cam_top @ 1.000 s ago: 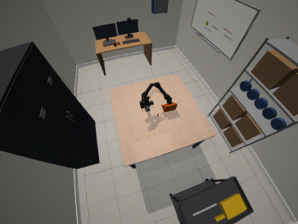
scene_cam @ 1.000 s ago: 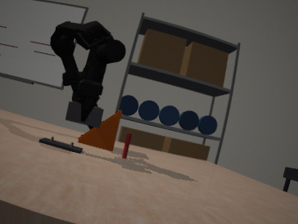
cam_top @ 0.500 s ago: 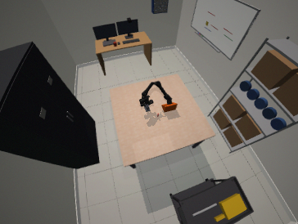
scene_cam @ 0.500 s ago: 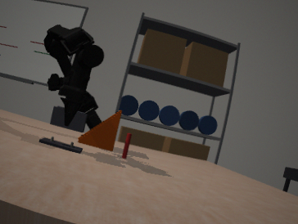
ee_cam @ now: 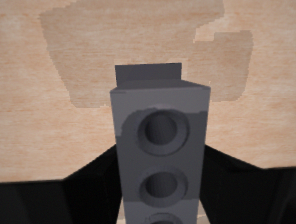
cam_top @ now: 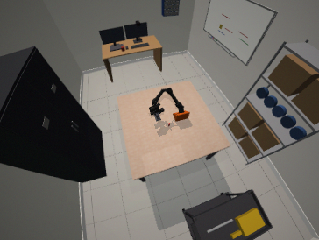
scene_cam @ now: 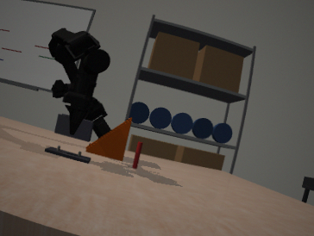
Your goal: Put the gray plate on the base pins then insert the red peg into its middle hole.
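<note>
My gripper tip is 90 mm past the red peg, 200 mm to the right of it and 20 mm above it. Round my gripper tip: gray plate 30 mm above.
</note>
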